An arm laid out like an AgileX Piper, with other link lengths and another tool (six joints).
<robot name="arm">
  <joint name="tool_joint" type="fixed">
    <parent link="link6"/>
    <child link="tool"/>
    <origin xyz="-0.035 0.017 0.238" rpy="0 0.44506 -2.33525"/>
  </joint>
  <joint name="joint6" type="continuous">
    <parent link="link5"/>
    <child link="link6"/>
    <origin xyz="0 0.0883 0" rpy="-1.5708 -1.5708 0"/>
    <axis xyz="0 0 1"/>
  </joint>
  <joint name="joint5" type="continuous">
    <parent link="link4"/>
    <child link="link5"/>
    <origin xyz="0 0 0" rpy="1.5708 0 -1.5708"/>
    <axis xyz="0 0 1"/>
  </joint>
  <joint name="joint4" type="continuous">
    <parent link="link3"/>
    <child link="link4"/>
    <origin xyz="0.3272 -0.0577 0" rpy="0.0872 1.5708 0"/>
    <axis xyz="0 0 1"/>
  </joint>
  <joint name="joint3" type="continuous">
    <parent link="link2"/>
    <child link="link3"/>
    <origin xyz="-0.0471 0.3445 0" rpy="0 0 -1.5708"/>
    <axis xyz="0 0 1"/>
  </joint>
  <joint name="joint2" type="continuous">
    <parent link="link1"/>
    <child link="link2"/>
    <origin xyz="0 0 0" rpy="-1.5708 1.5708 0"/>
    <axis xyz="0 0 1"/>
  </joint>
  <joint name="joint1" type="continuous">
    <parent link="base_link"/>
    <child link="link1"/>
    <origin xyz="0 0 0.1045"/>
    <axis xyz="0 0 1"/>
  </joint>
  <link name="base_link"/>
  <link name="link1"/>
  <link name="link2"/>
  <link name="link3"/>
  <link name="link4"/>
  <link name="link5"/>
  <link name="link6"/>
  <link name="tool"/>
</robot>
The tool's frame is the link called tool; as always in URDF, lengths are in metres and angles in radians. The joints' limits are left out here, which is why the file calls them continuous.
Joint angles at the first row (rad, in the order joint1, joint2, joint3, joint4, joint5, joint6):
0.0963, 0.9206, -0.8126, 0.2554, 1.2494, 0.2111
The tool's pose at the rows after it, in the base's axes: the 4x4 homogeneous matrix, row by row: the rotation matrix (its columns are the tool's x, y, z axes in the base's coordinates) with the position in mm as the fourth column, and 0 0 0 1 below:
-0.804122 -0.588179 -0.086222 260.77; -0.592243 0.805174 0.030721 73.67; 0.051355 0.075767 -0.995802 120.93; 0 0 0 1
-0.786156 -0.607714 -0.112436 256.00; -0.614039 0.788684 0.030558 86.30; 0.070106 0.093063 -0.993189 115.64; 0 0 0 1
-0.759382 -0.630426 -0.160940 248.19; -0.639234 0.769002 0.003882 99.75; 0.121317 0.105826 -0.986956 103.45; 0 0 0 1
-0.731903 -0.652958 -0.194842 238.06; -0.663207 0.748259 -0.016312 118.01; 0.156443 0.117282 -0.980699 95.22; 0 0 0 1
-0.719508 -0.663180 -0.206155 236.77; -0.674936 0.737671 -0.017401 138.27; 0.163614 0.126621 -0.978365 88.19; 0 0 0 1
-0.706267 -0.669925 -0.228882 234.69; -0.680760 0.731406 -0.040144 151.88; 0.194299 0.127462 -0.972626 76.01; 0 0 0 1
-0.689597 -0.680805 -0.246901 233.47; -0.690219 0.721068 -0.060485 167.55; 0.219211 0.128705 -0.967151 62.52; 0 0 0 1
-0.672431 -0.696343 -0.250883 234.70; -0.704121 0.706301 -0.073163 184.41; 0.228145 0.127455 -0.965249 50.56; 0 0 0 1
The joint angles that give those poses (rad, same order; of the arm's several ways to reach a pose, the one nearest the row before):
0.1084, 0.9238, -0.8126, 0.2692, 1.2457, 0.2095
0.1603, 0.9420, -0.8126, 0.2674, 1.2457, 0.2363
0.2477, 0.9820, -0.8126, 0.2406, 1.2439, 0.2933
0.3493, 1.0098, -0.8126, 0.2206, 1.2380, 0.3643
0.4318, 1.0431, -0.8126, 0.2138, 1.2012, 0.4271
0.5025, 1.0911, -0.8126, 0.1945, 1.1722, 0.4844
0.5673, 1.1447, -0.8126, 0.1827, 1.1356, 0.5281
0.6220, 1.1941, -0.8132, 0.1767, 1.0907, 0.5548

